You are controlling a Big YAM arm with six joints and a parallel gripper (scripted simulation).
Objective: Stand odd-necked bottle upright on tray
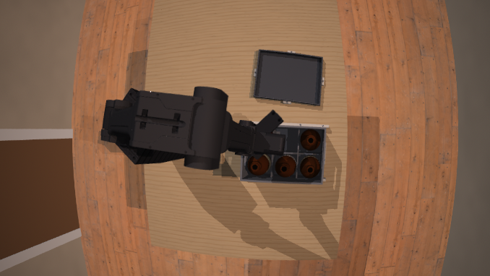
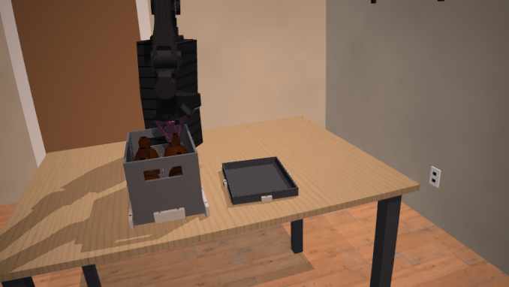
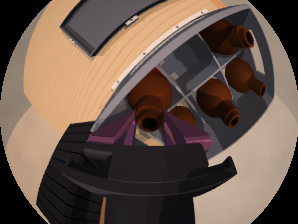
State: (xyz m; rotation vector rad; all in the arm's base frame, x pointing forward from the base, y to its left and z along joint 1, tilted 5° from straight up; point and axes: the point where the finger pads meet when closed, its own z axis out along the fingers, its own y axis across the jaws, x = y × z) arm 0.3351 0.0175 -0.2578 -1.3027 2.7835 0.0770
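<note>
My hand is 9 cm short of the grey crate, 7 cm above it and 4 cm to the left of it. Also, from my hand: dark tray (24 cm to the left, 14 cm below, 7 cm ahead).
</note>
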